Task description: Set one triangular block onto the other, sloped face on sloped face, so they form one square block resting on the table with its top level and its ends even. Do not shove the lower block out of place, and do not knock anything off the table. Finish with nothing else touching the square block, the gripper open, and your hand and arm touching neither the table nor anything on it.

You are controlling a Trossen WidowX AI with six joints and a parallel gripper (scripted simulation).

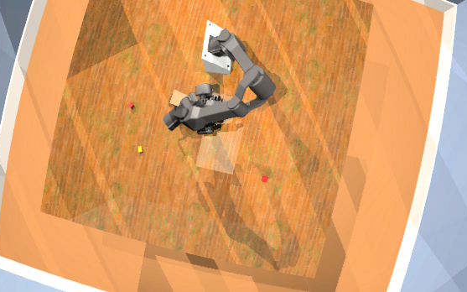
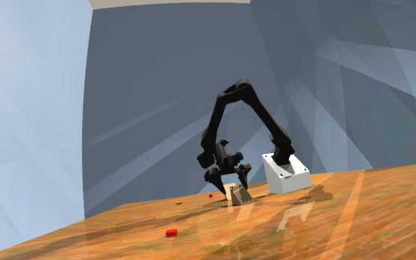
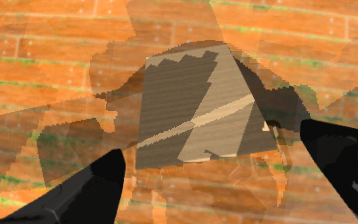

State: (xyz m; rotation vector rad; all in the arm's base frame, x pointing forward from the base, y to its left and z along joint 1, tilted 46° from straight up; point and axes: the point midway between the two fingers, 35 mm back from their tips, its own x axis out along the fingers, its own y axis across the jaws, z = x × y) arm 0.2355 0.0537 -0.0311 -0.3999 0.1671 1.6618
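My gripper tip is 1 cm past the wooden triangular block, 1 cm to the right of it and 2 cm above it. Round my gripper tip: yellow cube: 20 cm ahead, 29 cm to the right, 3 cm below.
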